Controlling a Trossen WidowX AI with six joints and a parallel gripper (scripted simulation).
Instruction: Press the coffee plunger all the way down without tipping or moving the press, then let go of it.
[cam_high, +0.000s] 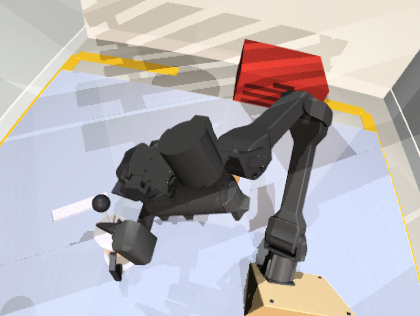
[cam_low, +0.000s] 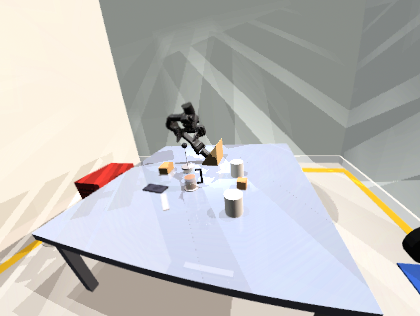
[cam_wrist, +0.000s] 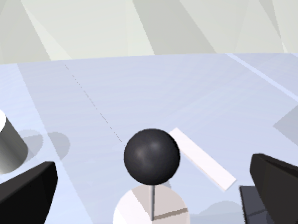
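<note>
My gripper tip is now 15 cm above the coffee press, 2 cm to the right of it and 1 cm short of it.
</note>
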